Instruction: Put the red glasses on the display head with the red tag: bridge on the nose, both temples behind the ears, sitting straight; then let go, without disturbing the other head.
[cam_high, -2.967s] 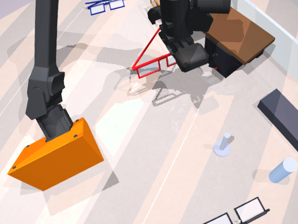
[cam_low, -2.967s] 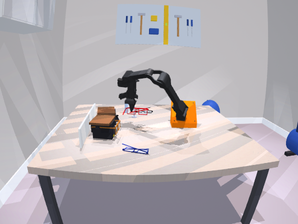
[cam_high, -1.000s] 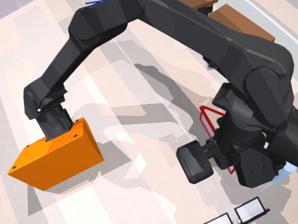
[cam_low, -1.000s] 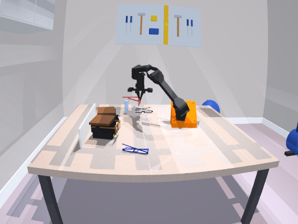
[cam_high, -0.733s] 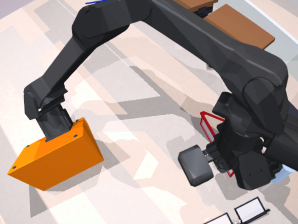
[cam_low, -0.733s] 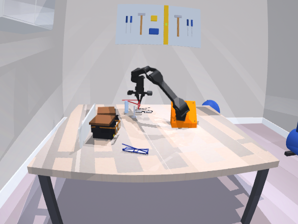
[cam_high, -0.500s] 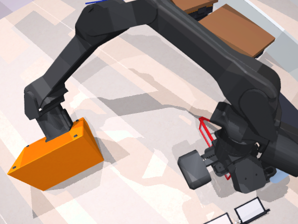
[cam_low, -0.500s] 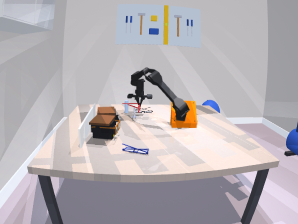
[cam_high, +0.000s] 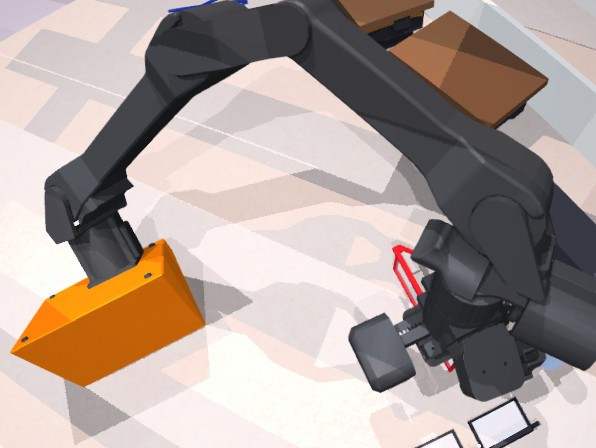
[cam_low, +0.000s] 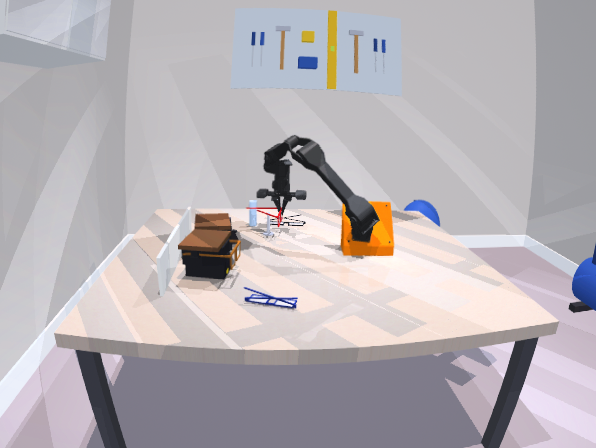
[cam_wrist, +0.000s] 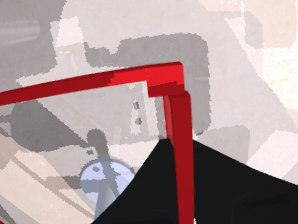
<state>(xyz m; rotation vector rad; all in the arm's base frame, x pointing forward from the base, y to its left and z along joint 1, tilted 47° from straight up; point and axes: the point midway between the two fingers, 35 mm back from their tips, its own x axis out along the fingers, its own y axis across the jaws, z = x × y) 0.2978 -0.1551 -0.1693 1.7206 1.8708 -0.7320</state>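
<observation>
Right now the peg stand is 40 mm ahead of my gripper tip, 50 mm to the left of it and 30 mm below it. Round my gripper tip: white panel: 290 mm ahead, 410 mm to the left; dark block: 220 mm ahead, 40 mm to the left, 40 mm below; pale blue cylinder: 120 mm ahead, 60 mm to the right, 10 mm below.
</observation>
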